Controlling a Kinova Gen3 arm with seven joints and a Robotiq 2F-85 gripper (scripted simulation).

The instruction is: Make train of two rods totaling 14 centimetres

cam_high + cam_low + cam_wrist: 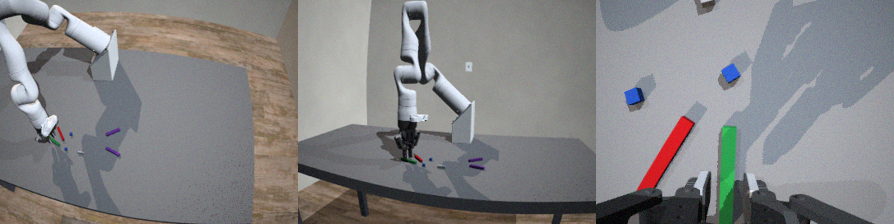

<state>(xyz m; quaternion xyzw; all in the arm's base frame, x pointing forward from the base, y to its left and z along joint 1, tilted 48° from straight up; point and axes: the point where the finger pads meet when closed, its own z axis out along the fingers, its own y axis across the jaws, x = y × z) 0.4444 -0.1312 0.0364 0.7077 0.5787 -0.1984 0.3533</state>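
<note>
Now: the green rod 30 mm below my hand. From my hand the other things lie so: red rod: 40 mm behind, 20 mm to the left, 30 mm below; grey rod: 10 mm ahead, 150 mm to the left, 30 mm below.
</note>
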